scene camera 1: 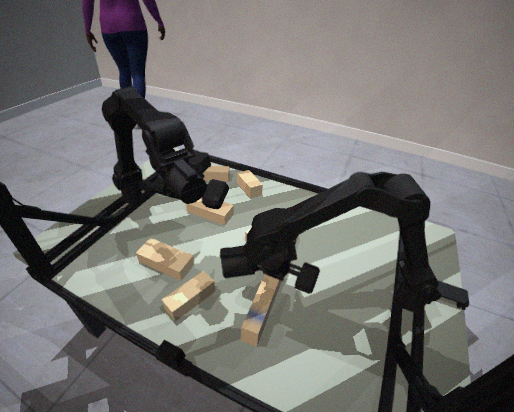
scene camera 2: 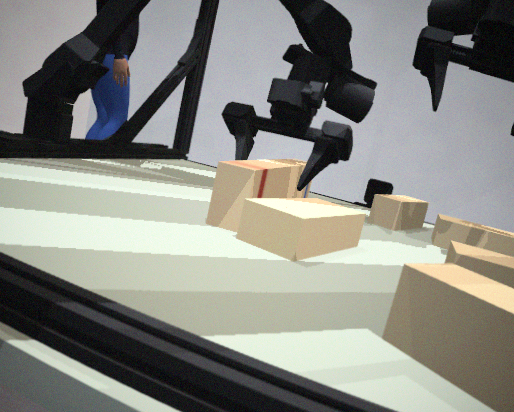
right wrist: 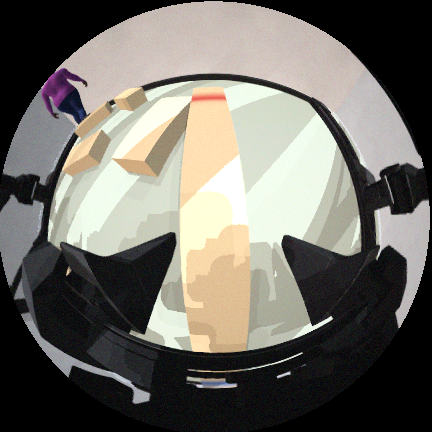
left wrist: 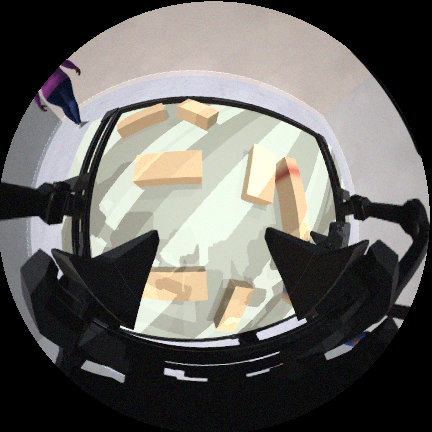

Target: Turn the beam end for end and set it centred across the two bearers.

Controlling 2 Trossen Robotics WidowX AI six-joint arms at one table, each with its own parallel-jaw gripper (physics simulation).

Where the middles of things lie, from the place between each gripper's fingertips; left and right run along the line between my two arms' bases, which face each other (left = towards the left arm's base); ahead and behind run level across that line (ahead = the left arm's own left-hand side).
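Labels:
My right gripper is 10 mm to the right of the wooden beam (scene camera 2: 235,181) now.
From my left hand, the wooden beam is now 20 mm behind, 130 mm below and 220 mm to the right.

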